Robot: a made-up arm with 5 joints.
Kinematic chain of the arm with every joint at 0, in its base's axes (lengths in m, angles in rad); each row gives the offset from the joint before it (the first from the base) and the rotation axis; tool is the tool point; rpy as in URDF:
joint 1: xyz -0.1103 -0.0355 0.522 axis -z
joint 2: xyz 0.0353 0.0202 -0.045 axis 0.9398 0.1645 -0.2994
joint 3: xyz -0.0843 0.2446 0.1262 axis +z
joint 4: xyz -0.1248 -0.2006 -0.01 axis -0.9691 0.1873 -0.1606
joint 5: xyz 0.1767 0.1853 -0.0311 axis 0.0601 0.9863 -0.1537
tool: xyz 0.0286 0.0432 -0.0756 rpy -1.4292 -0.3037 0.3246
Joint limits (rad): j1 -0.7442..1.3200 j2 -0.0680..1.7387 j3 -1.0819..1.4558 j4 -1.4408..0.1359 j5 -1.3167..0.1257
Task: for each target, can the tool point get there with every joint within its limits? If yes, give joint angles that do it. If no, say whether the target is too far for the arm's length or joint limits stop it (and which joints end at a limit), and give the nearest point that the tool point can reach.
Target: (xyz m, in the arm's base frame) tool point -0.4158 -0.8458 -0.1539
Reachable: no: too far | nearest point -0.2541 -0.4168 0.5701 | short by 0.857 m
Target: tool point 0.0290 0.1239 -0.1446
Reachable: no: joint limits stop it (at a limit: joint 2, joint 4, joint 5) | nearest point 0.0522 0.1504 0.4353 | short by 0.581 m
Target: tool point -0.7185 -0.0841 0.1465
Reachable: no: joint limits stop it (at a limit: joint 1, joint 2, joint 4, joint 5) | nearest point -0.4991 -0.1265 0.5698 | short by 0.479 m
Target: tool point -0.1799 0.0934 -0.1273
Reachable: no: joint limits stop it (at a limit: joint 2, joint 3, joint 4, joint 5) | nearest point -0.2056 0.1411 0.4379 | short by 0.568 m
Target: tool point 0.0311 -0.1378 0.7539
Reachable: yes | joints -0.0731 1.2965 -0.5718 -0.6465 -0.4913
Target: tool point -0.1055 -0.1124 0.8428
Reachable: yes | joints 1.1626 0.8724 -0.8369 -0.9778 -0.0031
